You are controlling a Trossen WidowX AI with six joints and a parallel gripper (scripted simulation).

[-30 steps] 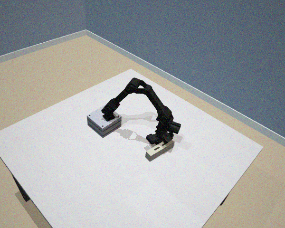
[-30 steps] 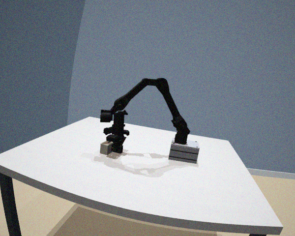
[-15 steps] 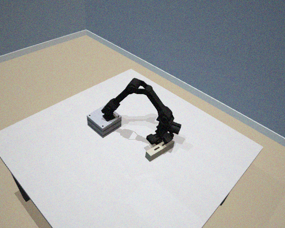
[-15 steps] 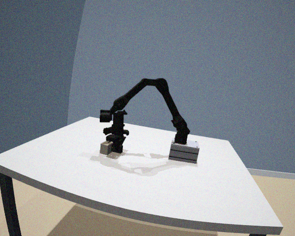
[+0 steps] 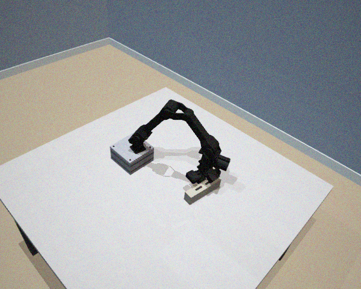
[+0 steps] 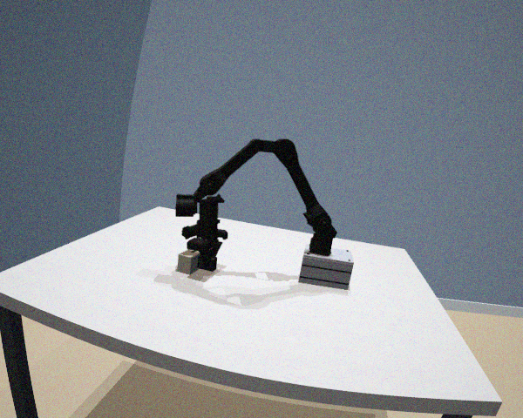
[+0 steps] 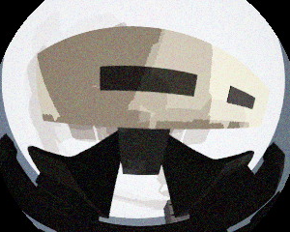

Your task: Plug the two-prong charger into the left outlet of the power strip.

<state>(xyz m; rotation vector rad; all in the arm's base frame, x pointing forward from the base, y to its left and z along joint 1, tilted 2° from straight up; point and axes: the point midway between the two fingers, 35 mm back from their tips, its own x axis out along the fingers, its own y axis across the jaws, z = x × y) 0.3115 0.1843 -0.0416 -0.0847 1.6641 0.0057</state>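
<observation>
My gripper tip is now 2 cm short of the black two-prong charger and 1 cm below it.
</observation>
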